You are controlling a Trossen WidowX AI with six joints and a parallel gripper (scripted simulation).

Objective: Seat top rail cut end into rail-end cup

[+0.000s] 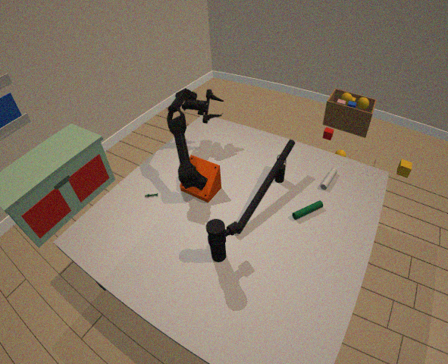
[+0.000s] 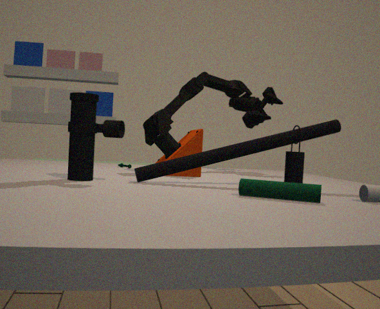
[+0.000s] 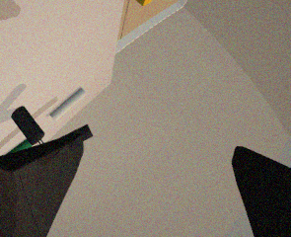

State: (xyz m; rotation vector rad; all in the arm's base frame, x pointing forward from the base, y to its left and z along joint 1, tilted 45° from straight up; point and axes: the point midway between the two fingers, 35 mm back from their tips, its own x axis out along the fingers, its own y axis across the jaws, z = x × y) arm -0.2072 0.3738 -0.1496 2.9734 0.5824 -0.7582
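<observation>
Now: the rail-end cup 56 cm to the right of my gripper tip, 48 cm ahead of it and 12 cm below it. Also, from my gripper tip: white cylinder (65 cm ahead, 23 cm below, 7 cm to the left); then small post (43 cm ahead, 14 cm below, 8 cm to the right); then small green bolt (56 cm to the right, 24 cm below, 3 cm behind).
</observation>
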